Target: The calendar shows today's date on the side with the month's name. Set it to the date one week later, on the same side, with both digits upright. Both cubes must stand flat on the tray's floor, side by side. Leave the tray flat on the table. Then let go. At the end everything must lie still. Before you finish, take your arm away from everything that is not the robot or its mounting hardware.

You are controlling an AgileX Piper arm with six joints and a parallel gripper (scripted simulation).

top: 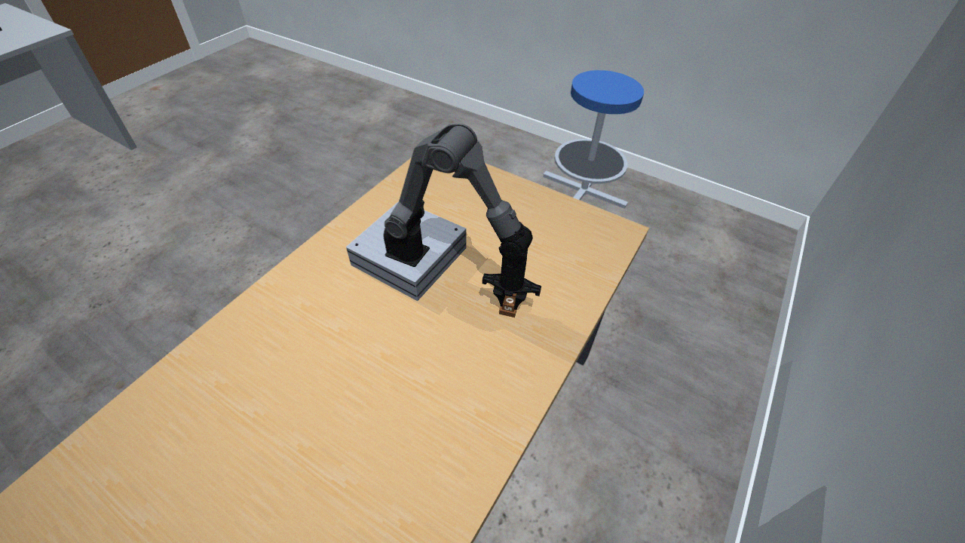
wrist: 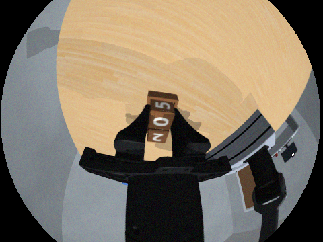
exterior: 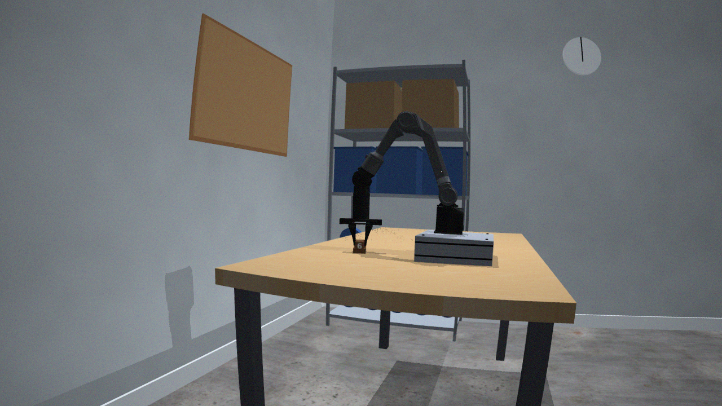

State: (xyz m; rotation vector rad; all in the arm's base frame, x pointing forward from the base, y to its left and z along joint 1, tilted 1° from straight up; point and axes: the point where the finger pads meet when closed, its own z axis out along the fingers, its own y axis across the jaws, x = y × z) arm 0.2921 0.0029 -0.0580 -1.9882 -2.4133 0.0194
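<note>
The brown digit cube is right at my hand. Round my hand: brown tray: 20 mm to the left, 20 mm below.
</note>
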